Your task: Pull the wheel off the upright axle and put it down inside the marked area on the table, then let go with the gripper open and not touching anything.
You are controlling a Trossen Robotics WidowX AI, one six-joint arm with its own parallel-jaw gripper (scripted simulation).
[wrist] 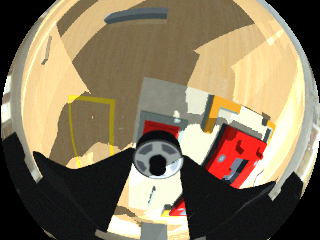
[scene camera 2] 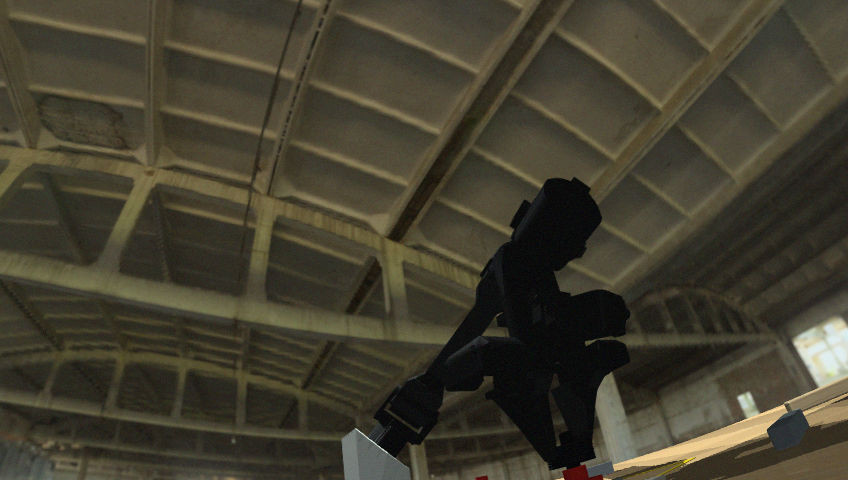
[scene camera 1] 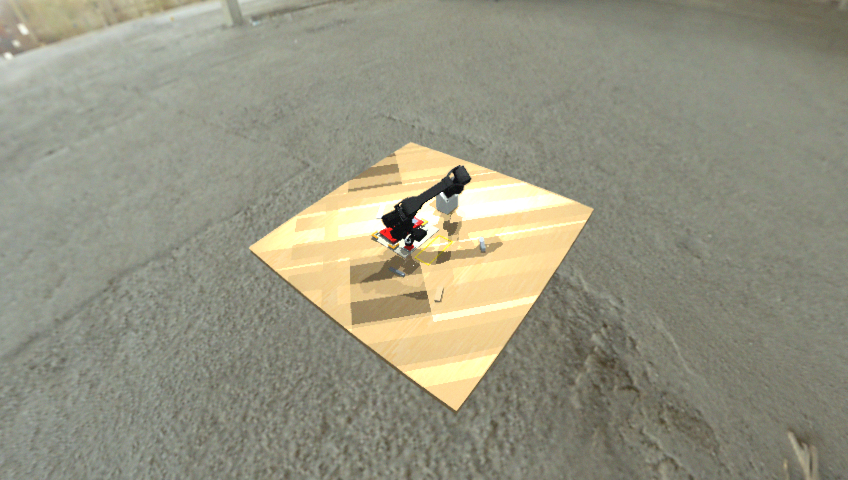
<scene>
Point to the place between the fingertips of my gripper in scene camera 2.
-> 569, 456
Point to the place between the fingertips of my gripper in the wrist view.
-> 157, 156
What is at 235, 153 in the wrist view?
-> A red plate.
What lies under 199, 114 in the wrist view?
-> A grey base plate.
</scene>
